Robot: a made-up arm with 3 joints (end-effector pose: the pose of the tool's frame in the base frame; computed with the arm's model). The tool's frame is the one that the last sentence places.
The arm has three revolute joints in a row. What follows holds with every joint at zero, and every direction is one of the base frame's. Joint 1 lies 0.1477 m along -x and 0.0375 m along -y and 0.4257 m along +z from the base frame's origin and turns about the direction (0.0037, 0.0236, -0.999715). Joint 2 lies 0.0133 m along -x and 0.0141 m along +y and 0.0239 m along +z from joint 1 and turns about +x. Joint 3 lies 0.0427 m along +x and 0.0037 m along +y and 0.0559 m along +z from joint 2 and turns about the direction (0.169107, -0.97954, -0.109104). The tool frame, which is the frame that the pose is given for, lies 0.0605 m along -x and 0.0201 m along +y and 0.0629 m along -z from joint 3; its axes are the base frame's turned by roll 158.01, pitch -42.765 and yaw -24.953 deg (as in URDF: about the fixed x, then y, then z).
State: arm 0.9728 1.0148 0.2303
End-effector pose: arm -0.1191 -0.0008 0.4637 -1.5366 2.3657 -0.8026
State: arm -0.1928 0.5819 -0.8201
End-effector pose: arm -0.2056 -0.0547 0.5016 2.9305 0.0618 -0.1182
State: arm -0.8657 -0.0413 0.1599
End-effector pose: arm -0.1914 -0.0270 0.4327 2.6877 0.2782 1.3737
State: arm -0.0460 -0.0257 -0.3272
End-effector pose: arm -0.1978 -0.0069 0.4635 2.4054 -0.4598 0.4979
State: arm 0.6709 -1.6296 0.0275
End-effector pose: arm -0.1681 -0.0160 0.4263 0.8647 -0.1801 0.2627
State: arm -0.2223 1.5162 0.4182
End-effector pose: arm -0.1571 0.0013 0.4792 -1.8735 1.2131 -0.1467
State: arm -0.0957 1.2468 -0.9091
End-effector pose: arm -0.2032 -0.0844 0.4799 -2.6947 -0.0893 0.2808
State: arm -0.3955 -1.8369 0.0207
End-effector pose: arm -0.1752 -0.0491 0.4282 0.6733 0.3290 1.2404
